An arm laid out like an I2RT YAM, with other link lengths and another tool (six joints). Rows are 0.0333 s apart.
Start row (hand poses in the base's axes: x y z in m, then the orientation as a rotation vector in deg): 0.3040 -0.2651 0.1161 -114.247 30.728 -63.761
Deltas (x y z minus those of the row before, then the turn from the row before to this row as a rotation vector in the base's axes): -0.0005 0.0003 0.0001 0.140 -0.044 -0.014; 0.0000 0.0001 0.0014 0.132 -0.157 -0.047; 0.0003 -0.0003 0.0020 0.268 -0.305 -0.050; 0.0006 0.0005 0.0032 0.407 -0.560 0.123; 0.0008 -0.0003 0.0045 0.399 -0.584 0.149; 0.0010 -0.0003 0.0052 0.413 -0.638 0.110; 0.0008 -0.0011 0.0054 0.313 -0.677 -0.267; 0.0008 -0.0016 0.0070 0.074 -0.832 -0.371
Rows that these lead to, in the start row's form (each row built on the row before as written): 0.3035 -0.2648 0.1162 -114.097 30.784 -63.745; 0.3035 -0.2647 0.1176 -113.878 30.812 -63.859; 0.3038 -0.2650 0.1196 -113.444 30.828 -64.048; 0.3044 -0.2645 0.1228 -112.735 30.594 -64.302; 0.3052 -0.2648 0.1273 -112.018 30.316 -64.563; 0.3062 -0.2651 0.1325 -111.250 30.056 -64.889; 0.3070 -0.2662 0.1379 -110.518 30.114 -65.530; 0.3078 -0.2678 0.1449 -109.876 30.079 -66.485
